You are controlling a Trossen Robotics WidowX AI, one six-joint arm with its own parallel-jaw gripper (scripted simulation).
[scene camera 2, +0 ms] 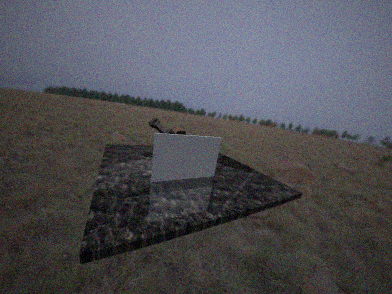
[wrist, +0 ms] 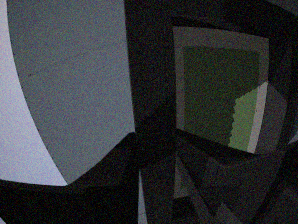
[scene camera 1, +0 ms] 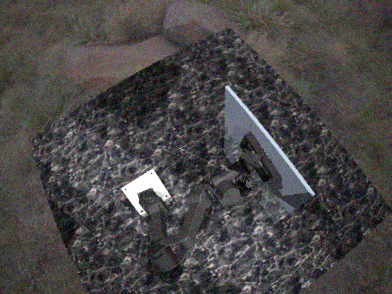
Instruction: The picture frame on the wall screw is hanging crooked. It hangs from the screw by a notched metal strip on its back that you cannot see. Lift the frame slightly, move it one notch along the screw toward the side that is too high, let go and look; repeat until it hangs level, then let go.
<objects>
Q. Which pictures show the picture frame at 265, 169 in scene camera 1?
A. The wrist view and scene camera 1 only.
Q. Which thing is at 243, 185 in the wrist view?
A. My gripper.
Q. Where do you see a wall panel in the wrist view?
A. At 73, 70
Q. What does my gripper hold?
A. A picture frame.
</objects>
